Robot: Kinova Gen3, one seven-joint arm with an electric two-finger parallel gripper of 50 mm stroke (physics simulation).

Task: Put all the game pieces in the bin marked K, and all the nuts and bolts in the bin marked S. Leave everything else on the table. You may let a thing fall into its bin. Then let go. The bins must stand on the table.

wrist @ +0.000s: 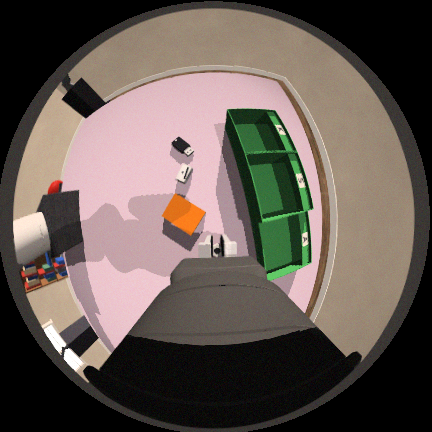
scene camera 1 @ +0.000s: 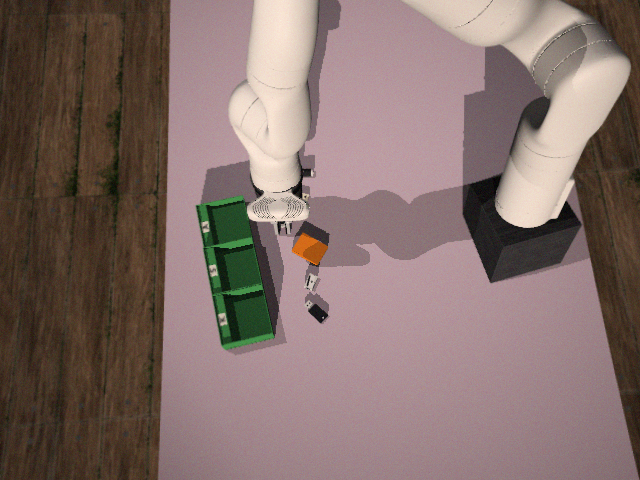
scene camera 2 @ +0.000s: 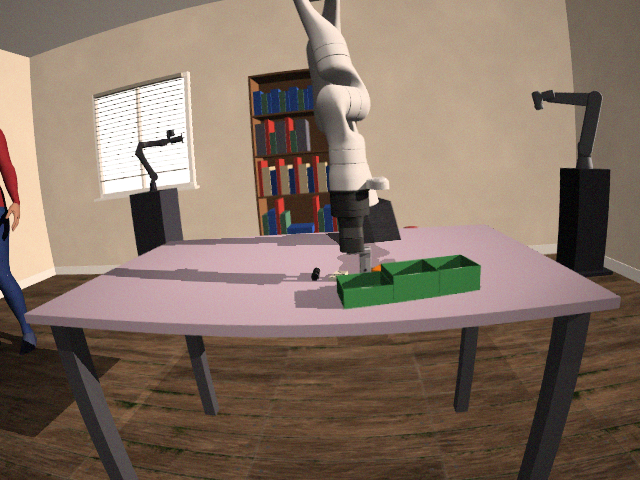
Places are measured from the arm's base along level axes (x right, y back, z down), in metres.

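Pixels of known places: gripper, fingertip midpoint: (wrist: 216, 242) (scene camera 1: 282, 228); arm's base, origin of the base link: (wrist: 43, 231) (scene camera 1: 524, 203).
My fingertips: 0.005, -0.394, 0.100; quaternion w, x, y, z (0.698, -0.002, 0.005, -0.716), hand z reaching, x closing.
For each thing: its top centre in the pictures, then the offset to it from my fingertips, as dx, dy, dz. "spot": a spot on its surface instead.
- small metal nut, middle of its top: (wrist: 216, 250) +0.011, +0.000, -0.008
- middle bin S, surface spot: (wrist: 275, 187) (scene camera 1: 230, 272) spot: -0.080, -0.091, -0.006
- pale domino, middle of its top: (scene camera 1: 294, 197) (scene camera 2: 338, 274) +0.056, +0.021, -0.006
- Bin A, surface spot: (wrist: 282, 242) (scene camera 1: 224, 226) spot: +0.004, -0.103, -0.006
- orange box, middle of its top: (wrist: 182, 213) (scene camera 1: 309, 248) -0.041, +0.047, -0.009
- small white slotted block, middle of its top: (wrist: 183, 171) (scene camera 1: 310, 281) -0.100, +0.047, -0.010
- black USB stick, middle of its top: (wrist: 182, 144) (scene camera 1: 315, 310) -0.150, +0.053, -0.007
- dark cylinder's end, surface spot: (scene camera 1: 310, 172) spot: +0.102, +0.052, -0.012
My gripper (scene camera 1: 283, 228) (wrist: 216, 242) is shut on a small metal nut (wrist: 217, 250), low at the table between the orange box and the A bin. In scene camera 2 the bins partly hide the fingertips. Bin K (scene camera 1: 253, 315) (scene camera 2: 368, 295) (wrist: 252, 135) and the middle bin S (scene camera 1: 242, 268) (scene camera 2: 416, 284) (wrist: 275, 187) stand on the table; their visible floors are bare. A corner of a pale domino (scene camera 1: 306, 196) shows beside the arm in scene camera 1; the arm hides the rest.
Bin A (scene camera 1: 227, 222) (wrist: 282, 242) adjoins S. Near the bins lie an orange box (scene camera 1: 310, 249) (wrist: 184, 214), a small white slotted block (scene camera 1: 311, 282) (wrist: 184, 173) and a black USB stick (scene camera 1: 317, 312) (wrist: 182, 146). A dark cylinder's end (scene camera 1: 310, 172) shows beside the arm.
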